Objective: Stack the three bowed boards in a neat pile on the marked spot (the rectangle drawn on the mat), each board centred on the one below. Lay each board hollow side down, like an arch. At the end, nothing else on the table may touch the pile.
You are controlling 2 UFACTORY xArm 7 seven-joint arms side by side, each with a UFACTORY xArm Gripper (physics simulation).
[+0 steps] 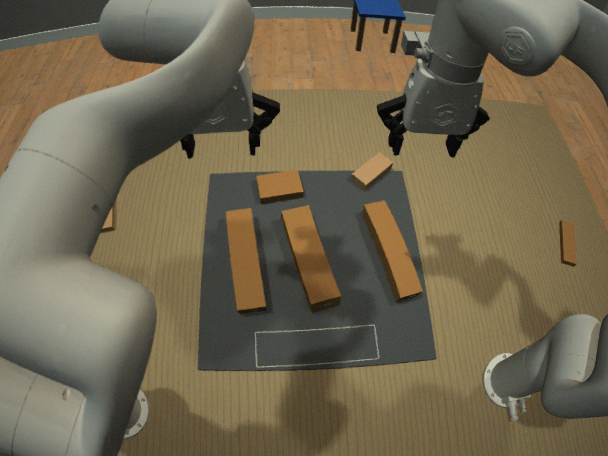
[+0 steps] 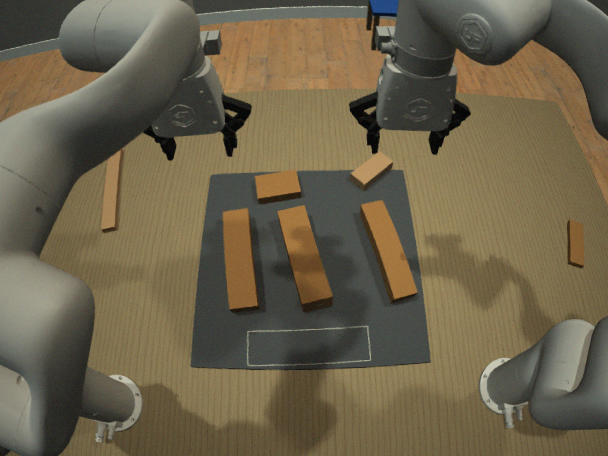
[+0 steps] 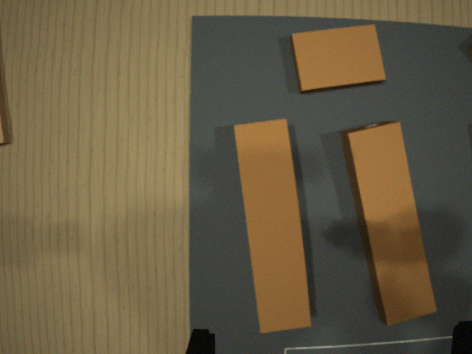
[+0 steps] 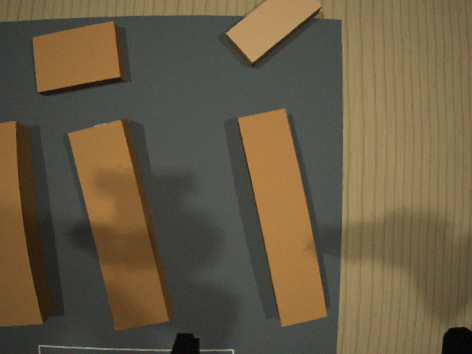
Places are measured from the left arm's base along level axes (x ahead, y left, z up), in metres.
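Where they show: left gripper, fingertip midpoint: [image 1: 222, 149] [image 2: 201, 151]; right gripper, fingertip midpoint: [image 1: 422, 149] [image 2: 403, 147]; left arm's base, origin of the base link: [image 2: 117, 403]; right arm's base, origin of the base link: [image 1: 506, 380] [image 2: 504, 386].
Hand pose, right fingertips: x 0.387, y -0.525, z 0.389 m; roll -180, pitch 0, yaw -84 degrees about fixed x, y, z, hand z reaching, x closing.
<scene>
Things, the pixels of their top centre, and the offset from my right fingertips. Level surfaces: height alone.
- dark mat, its level: 0.383 m down
- left board, middle of its top: [image 3: 274, 227] [image 1: 243, 253] [image 2: 237, 252] 0.023 m back, 0.296 m left, 0.335 m down
- middle board, middle of its top: [image 4: 116, 225] [image 3: 395, 224] [image 2: 303, 250] [image 1: 309, 250] 0.005 m back, 0.157 m left, 0.336 m down
- right board, middle of its top: [image 4: 284, 218] [image 2: 388, 243] [image 1: 393, 243] 0.025 m ahead, 0.025 m right, 0.334 m down
- short thick block, middle of its top: [image 3: 339, 56] [image 4: 75, 56] [image 1: 279, 183] [image 2: 277, 183] 0.183 m ahead, 0.238 m left, 0.358 m down
- pale block, middle of its top: [image 4: 274, 18] [image 2: 372, 167] [image 1: 373, 167] 0.252 m ahead, 0.008 m left, 0.356 m down
- pale strip, middle of its top: [image 2: 111, 185] 0.168 m ahead, 0.707 m left, 0.372 m down
Three long orange-brown bowed boards lie apart on the dark mat [image 1: 225, 345] [image 2: 217, 345]. The left board [image 1: 246, 260] [image 2: 240, 260] [image 3: 272, 225] [image 4: 17, 225] looks arched, hollow side down. The middle board [image 1: 311, 257] [image 2: 305, 257] [image 3: 392, 220] [image 4: 120, 225] shows both end faces from above and looks hollow side up. The right board [image 1: 392, 250] [image 2: 389, 250] [image 4: 282, 220] looks slightly arched. The rectangle [image 1: 256, 349] [image 2: 247, 348] is bare. My left gripper [image 1: 221, 150] [image 2: 200, 153] [image 3: 332, 345] and right gripper [image 1: 424, 151] [image 2: 404, 149] [image 4: 321, 345] are open, high above the table.
A short thick block [image 1: 281, 189] [image 2: 278, 187] lies behind the left and middle boards. A pale block [image 1: 372, 170] [image 2: 371, 170] lies across the mat's back edge. A pale strip [image 2: 111, 192] lies far left, a small one [image 1: 568, 242] [image 2: 576, 243] far right.
</scene>
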